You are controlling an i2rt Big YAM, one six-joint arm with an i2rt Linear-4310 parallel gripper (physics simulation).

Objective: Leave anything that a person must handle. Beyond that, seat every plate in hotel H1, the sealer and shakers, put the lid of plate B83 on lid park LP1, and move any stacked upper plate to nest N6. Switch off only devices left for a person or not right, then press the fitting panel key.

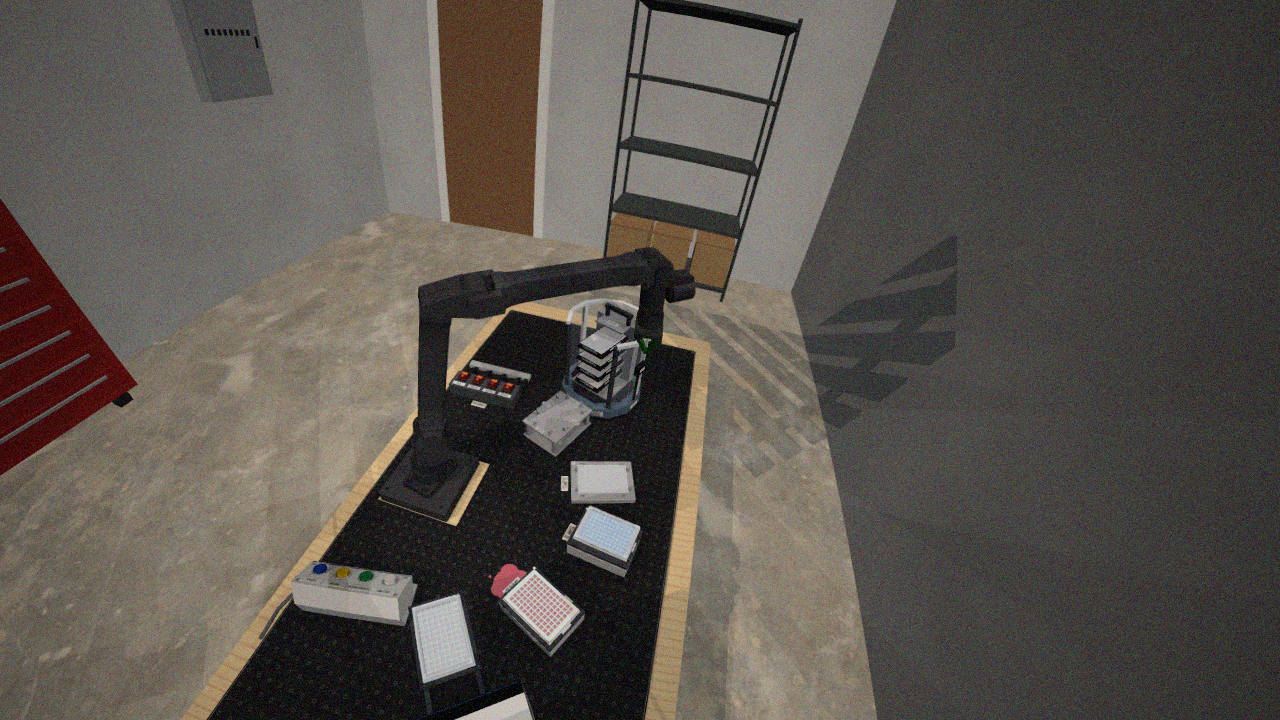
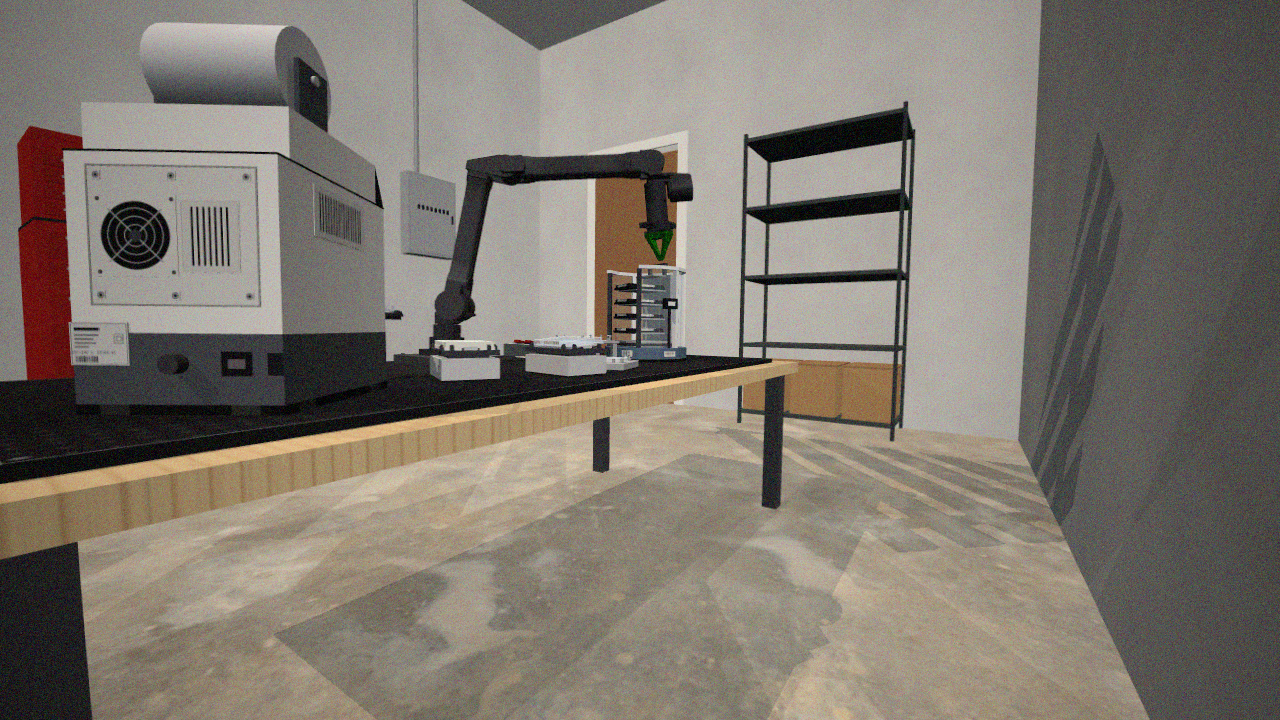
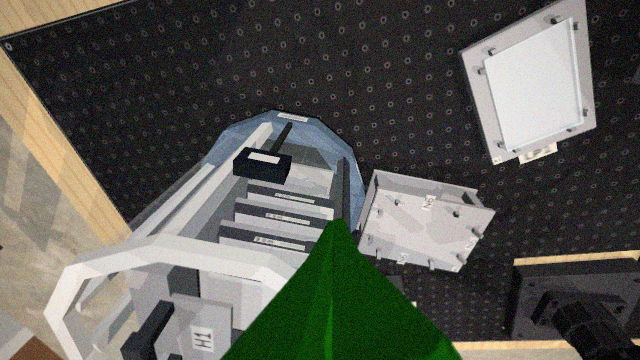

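Pixels of known places: gripper, between the fingertips: [image 1: 646, 353] [image 2: 660, 260] [image 3: 339, 229]; arm's base, origin of its link: [image 1: 431, 474] [image 3: 573, 308].
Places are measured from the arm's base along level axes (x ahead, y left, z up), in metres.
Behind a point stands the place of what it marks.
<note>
My gripper [image 1: 645, 345] {x 0.386, y 0.420, z 0.261 m} [image 2: 660, 258] {x 0.386, y 0.420, z 0.261 m} [image 3: 339, 229] {x 0.386, y 0.420, z 0.261 m} is shut and empty, green fingertips together, above hotel H1 [image 1: 612, 367] {x 0.303, y 0.414, z 0.182 m} [image 2: 640, 308] {x 0.313, y 0.418, z 0.133 m} [image 3: 160, 248] {x 0.365, y 0.516, z 0.255 m}. The hotel is a clear-walled tower with several plates stacked on shelves; their labels are too blurred to read. Nest N6 [image 1: 556, 422] {x 0.208, y 0.281, z 0.041 m} [image 3: 420, 225] {x 0.215, y 0.310, z 0.041 m} is a bare grey raised block beside the hotel. A grey pinned holder [image 1: 602, 481] {x 0.393, y 0.185, z 0.006 m} [image 3: 537, 90] {x 0.392, y 0.193, z 0.006 m} has a white rectangle on it. A light-blue plate [image 1: 608, 534] {x 0.469, y 0.034, z 0.047 m}, a red-welled plate [image 1: 541, 605] {x 0.412, y -0.168, z 0.049 m} and a pale plate [image 1: 444, 637] {x 0.302, y -0.308, z 0.108 m} sit on devices. The switch box [image 1: 488, 385] {x -0.046, y 0.320, z 0.030 m} shows several orange-lit switches. The key panel [image 1: 354, 592] {x 0.086, y -0.320, z 0.064 m} has coloured keys.
A large white machine [image 2: 183, 241] {x 0.584, y -0.566, z 0.163 m} with a roll on top stands at the near end of the table [image 2: 501, 436] {x 0.737, y -0.285, z -0.059 m}. A red round-ended shape [image 1: 508, 580] {x 0.310, y -0.132, z -0.019 m} lies against the red-welled plate's device. A tall shelf rack [image 2: 745, 268] stands behind, off the table.
</note>
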